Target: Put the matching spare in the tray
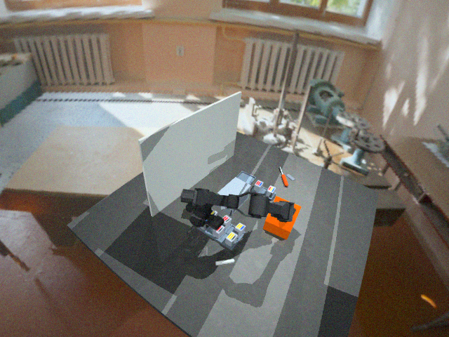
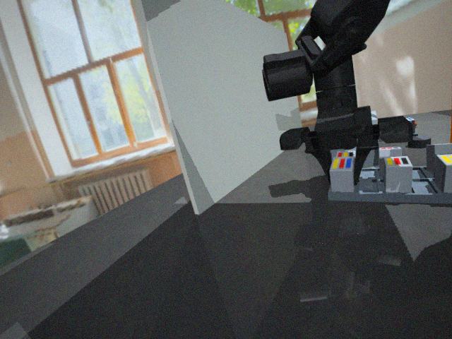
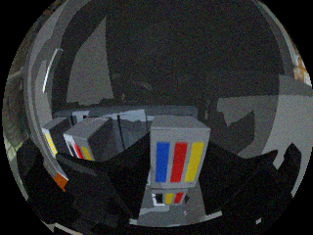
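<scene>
My gripper tip is now 20 mm short of the grey tray, 410 mm to the left of it and 10 mm above it. The rest, counted from my gripper tip: white stick (190 mm behind, 100 mm to the left, 10 mm below); black disc (170 mm behind, 290 mm to the right, 10 mm below); mounted unit (20 mm behind, 220 mm to the right, 30 mm above).
</scene>
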